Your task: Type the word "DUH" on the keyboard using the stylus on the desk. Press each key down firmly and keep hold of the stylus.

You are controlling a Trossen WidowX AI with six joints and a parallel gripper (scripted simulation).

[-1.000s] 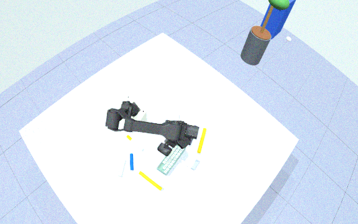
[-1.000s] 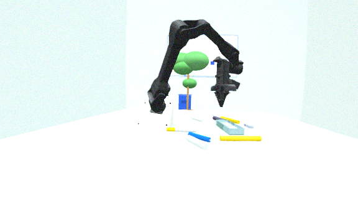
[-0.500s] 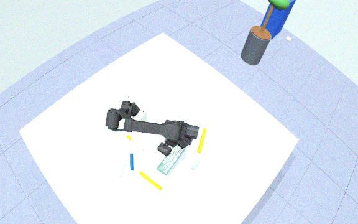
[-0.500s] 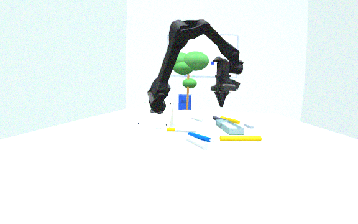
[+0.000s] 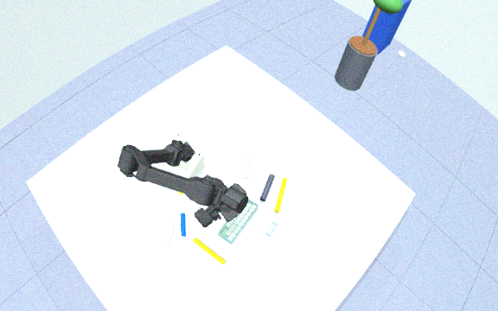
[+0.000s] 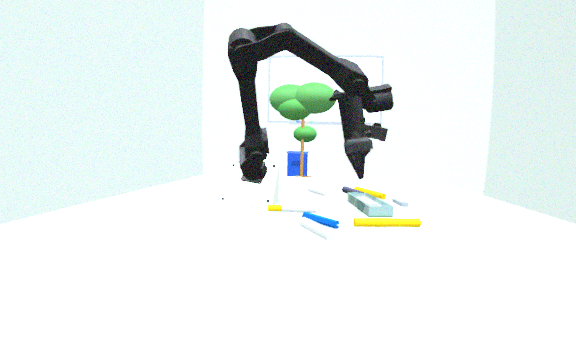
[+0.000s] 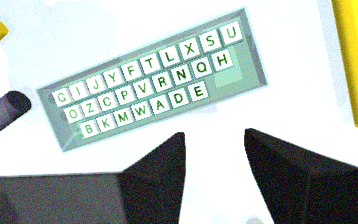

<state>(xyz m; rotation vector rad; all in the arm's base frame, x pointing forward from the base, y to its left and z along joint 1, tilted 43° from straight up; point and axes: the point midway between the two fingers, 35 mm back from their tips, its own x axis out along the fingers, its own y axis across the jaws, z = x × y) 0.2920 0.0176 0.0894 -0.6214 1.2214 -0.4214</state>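
Now: the blue stylus 150 mm to the right of my gripper tip, 80 mm below it and 60 mm behind it. From my gripper tip the other things lie so: dark grey rod: 230 mm to the left, 80 mm below, 10 mm behind; then yellow bar: 260 mm to the left, 80 mm below, 50 mm ahead; then yellow-tipped white pen: 180 mm behind, 80 mm below, 50 mm to the right.
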